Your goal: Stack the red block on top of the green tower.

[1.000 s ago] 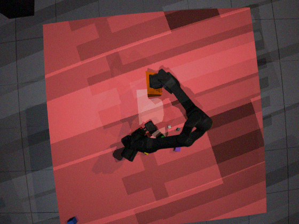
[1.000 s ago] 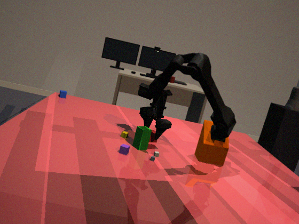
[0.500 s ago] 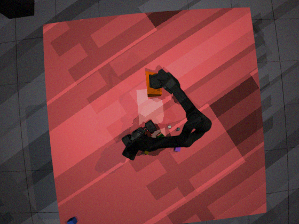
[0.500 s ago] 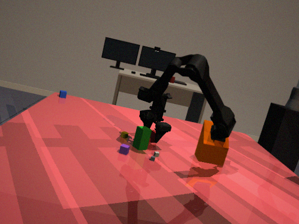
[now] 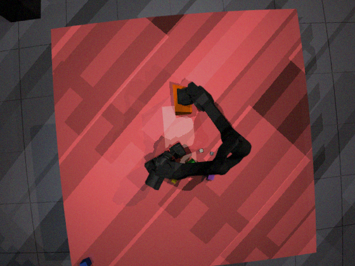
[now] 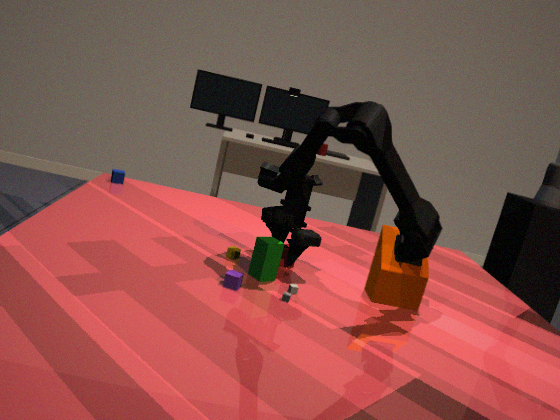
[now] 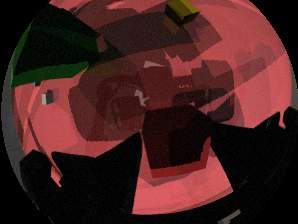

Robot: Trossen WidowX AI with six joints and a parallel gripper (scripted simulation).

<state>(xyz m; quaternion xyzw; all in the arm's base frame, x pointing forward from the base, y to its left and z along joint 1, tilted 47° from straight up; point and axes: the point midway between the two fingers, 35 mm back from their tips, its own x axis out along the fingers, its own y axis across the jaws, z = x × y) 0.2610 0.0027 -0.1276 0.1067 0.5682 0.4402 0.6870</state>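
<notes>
Now: the white block 20 mm behind my gripper tip and 170 mm to the left of it. Round my gripper tip: grey block: 220 mm to the left; yellow block: 120 mm ahead, 30 mm to the left; red block: 10 mm above.
</notes>
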